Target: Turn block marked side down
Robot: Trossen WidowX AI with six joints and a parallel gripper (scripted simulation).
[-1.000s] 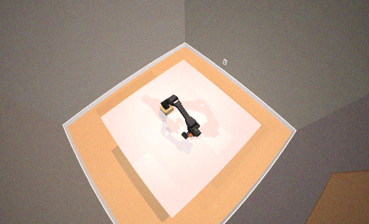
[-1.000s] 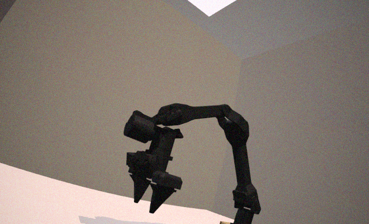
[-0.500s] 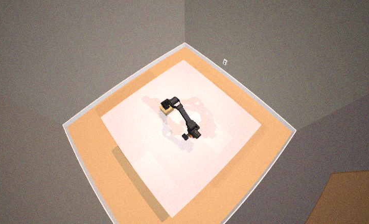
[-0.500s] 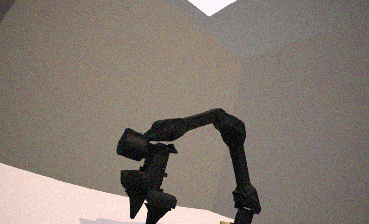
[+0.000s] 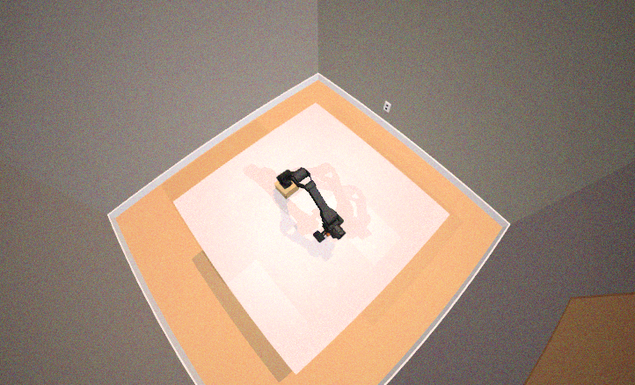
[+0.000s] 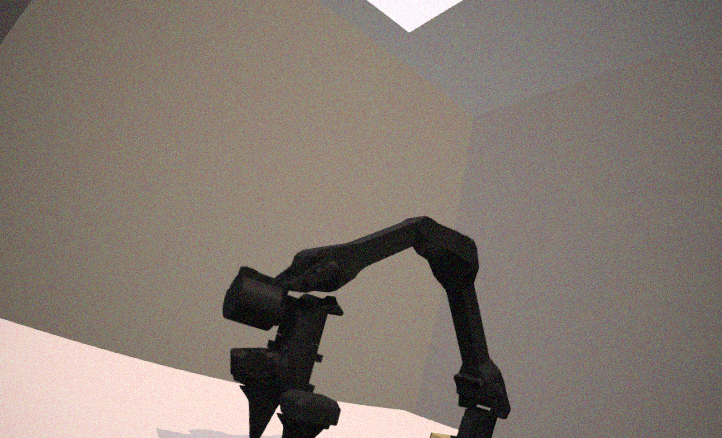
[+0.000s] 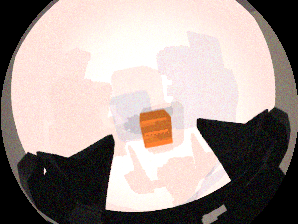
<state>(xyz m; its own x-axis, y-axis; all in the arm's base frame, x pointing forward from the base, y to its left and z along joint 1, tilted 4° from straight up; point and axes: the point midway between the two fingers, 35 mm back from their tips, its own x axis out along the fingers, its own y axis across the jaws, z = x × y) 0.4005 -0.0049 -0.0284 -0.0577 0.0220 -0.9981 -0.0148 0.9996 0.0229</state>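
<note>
Now: gripper tip 10 mm past the orange block and 10 mm above it.
</note>
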